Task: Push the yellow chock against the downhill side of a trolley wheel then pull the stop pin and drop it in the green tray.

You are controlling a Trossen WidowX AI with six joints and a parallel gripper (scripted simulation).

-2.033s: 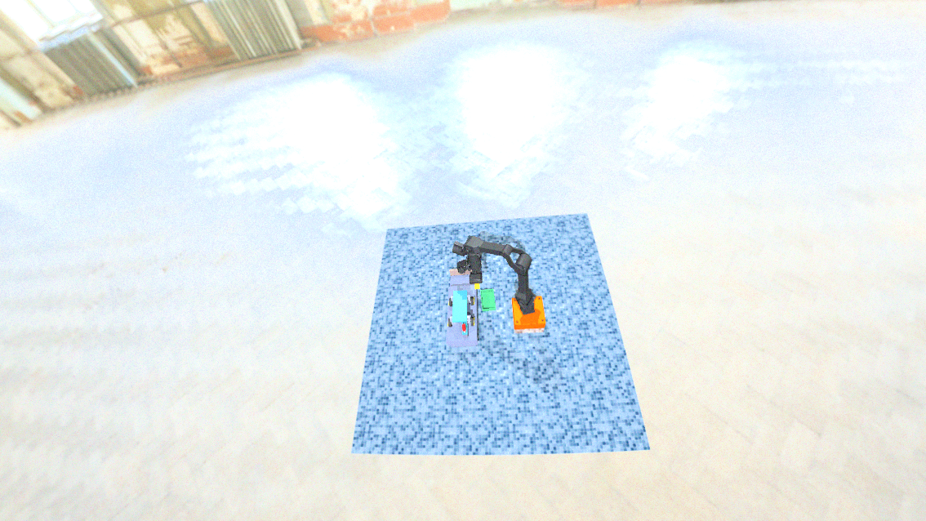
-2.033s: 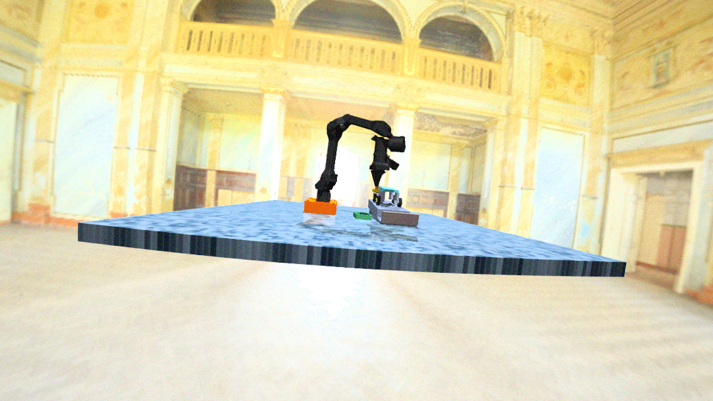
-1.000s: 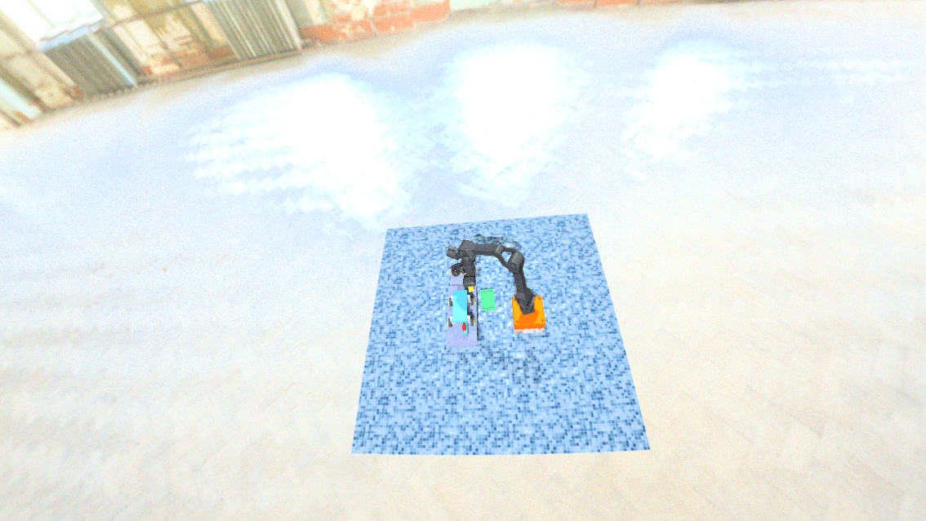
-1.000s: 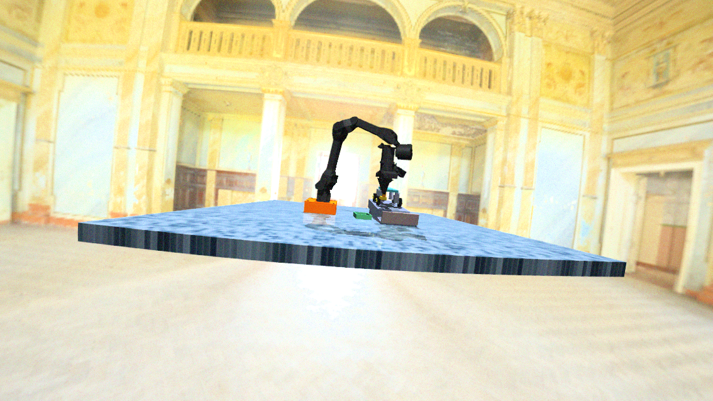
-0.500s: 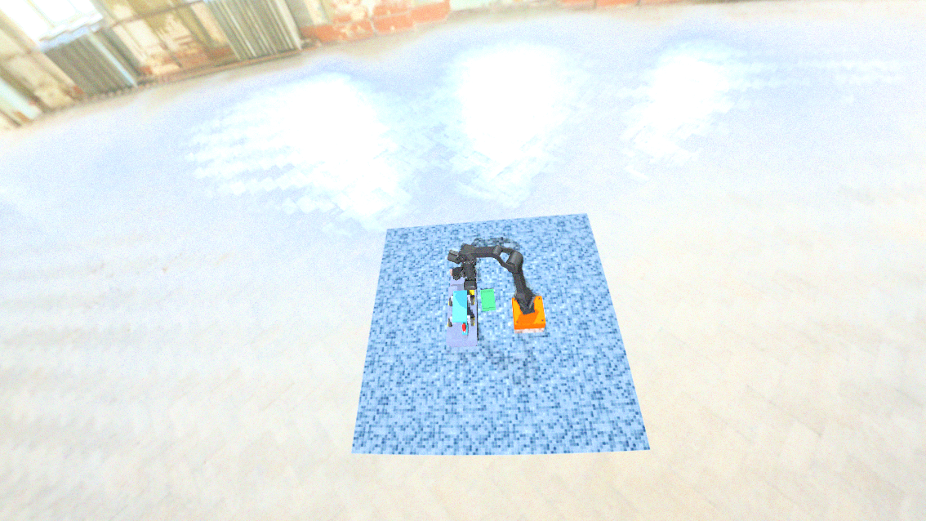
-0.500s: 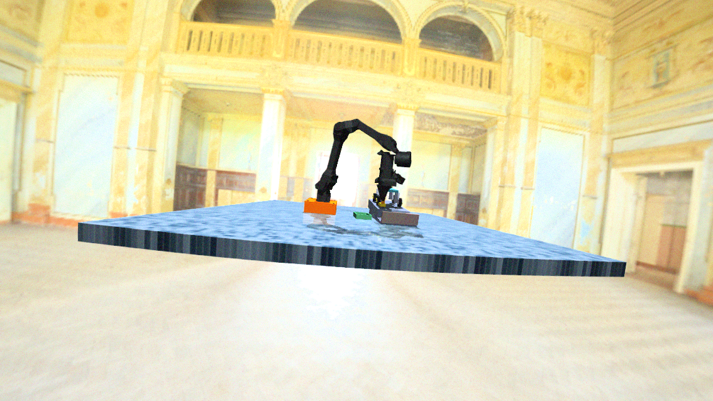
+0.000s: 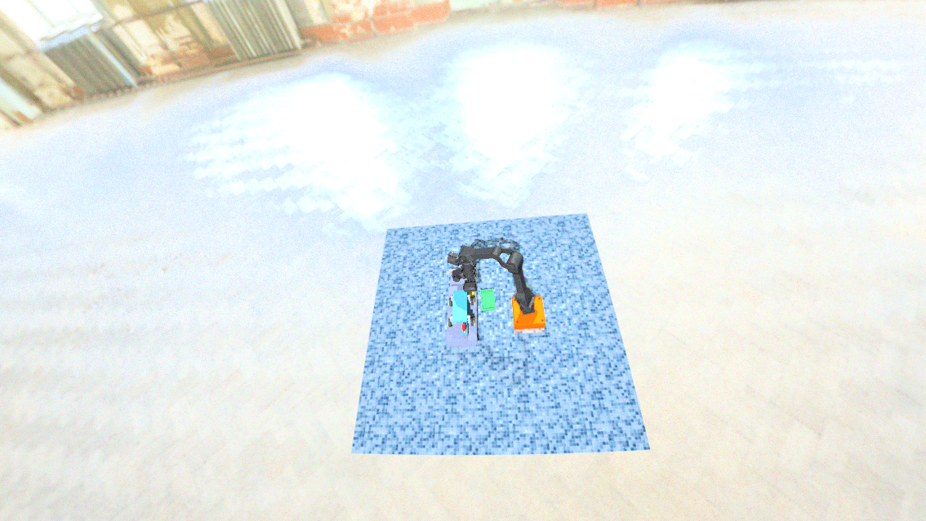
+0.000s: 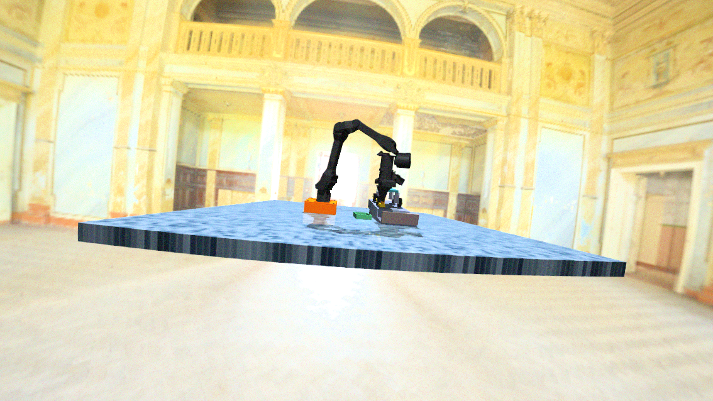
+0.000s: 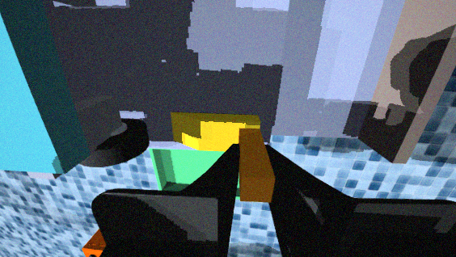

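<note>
My gripper tip is now 80 mm short of the red-headed stop pin, 260 mm to the right of it and 40 mm below it. From my gripper tip the other things lie so: green tray 70 mm behind, 70 mm to the left, 100 mm below; then brown block 30 mm ahead, 130 mm to the right, 60 mm below; then yellow chock 10 mm ahead, 20 mm to the left.
</note>
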